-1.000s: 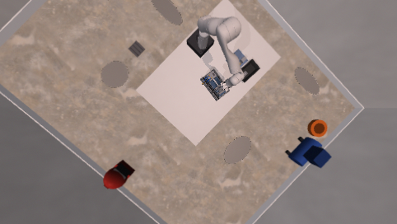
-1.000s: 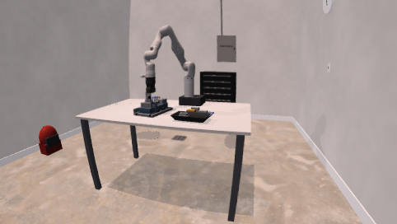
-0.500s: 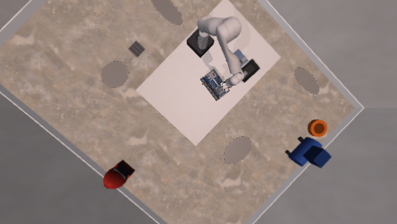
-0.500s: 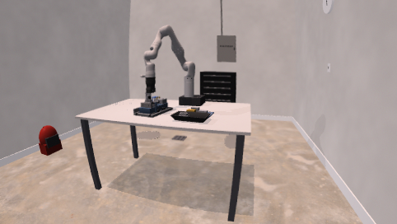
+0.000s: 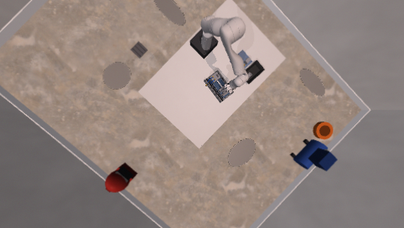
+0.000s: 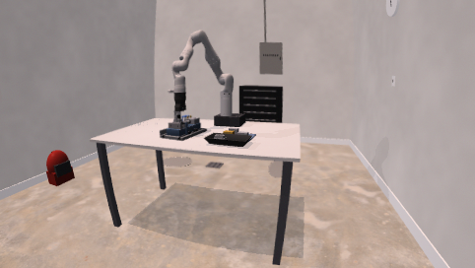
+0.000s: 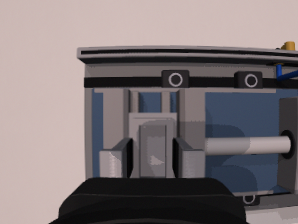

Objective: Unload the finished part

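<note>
The screw rod is 9 cm behind my hand and 5 cm below it. Round my hand: orange block (8 cm behind, 32 cm to the left, 10 cm below); blue plate (12 cm behind, 37 cm to the left, 12 cm below); vise (7 cm behind, 8 cm below).
</note>
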